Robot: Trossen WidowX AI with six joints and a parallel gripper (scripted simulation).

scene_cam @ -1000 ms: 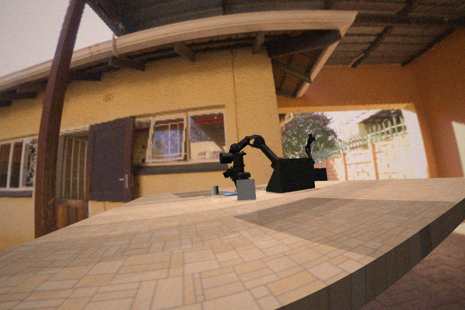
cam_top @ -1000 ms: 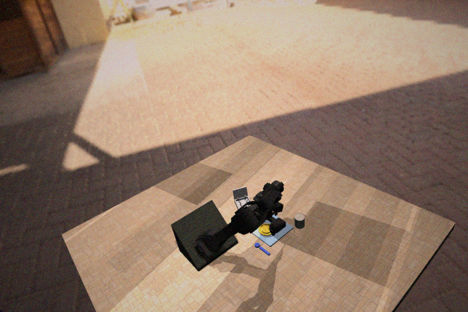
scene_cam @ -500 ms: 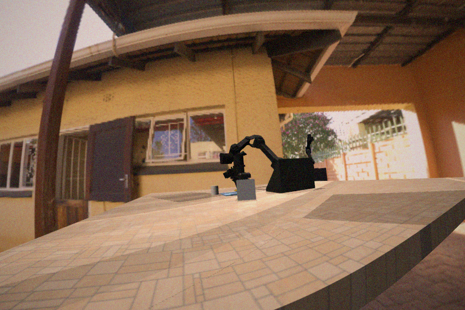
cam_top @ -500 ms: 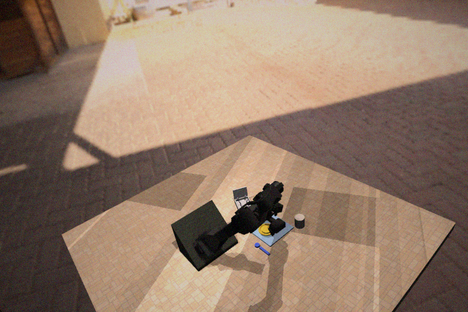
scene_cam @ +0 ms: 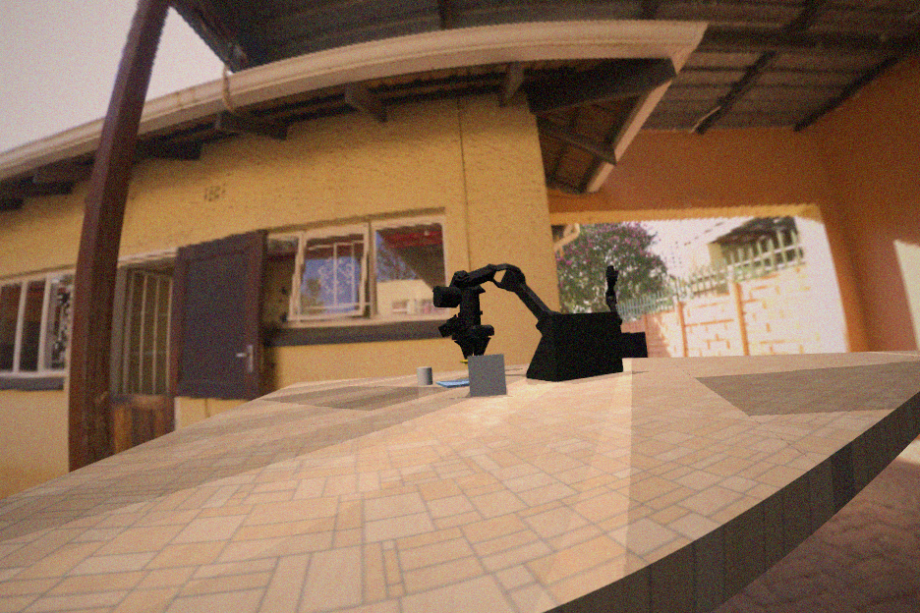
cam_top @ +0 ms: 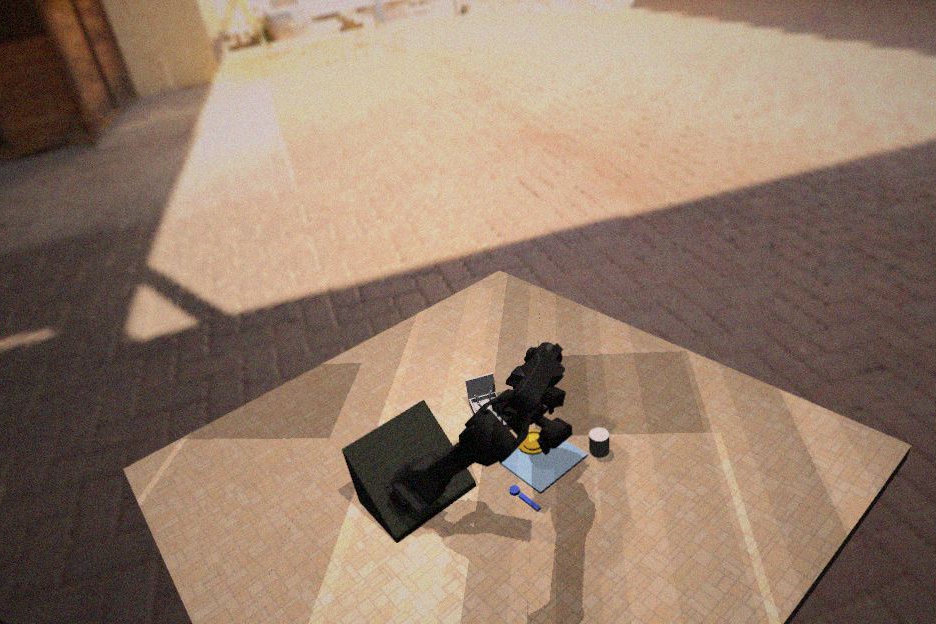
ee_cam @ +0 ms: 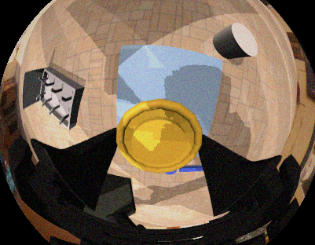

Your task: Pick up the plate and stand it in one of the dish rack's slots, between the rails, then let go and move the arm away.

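The light blue mat is 5 cm below my gripper tip, 2 cm ahead of it and 1 cm to the right of it. From my gripper tip the other things lie so: blue spoon: 9 cm behind, 6 cm to the right, 5 cm below; then yellow plate: 1 cm above; then dish rack: 19 cm to the left, 3 cm below, 2 cm ahead.
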